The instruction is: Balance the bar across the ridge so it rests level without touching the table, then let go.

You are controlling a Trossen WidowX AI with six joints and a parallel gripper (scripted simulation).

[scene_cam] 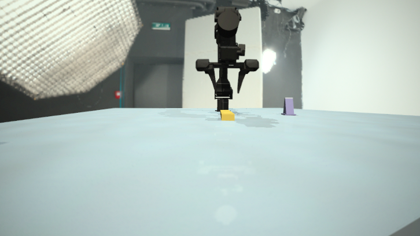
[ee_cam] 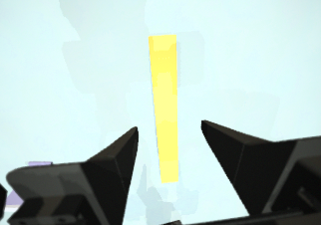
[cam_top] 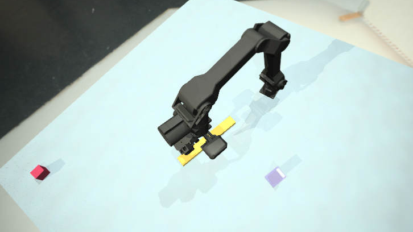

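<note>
My gripper tip is 6 cm above the yellow bar, 3 cm past it and 1 cm to the right of it. Round my gripper tip: red cube (40 cm to the right, 39 cm ahead, 6 cm below).
</note>
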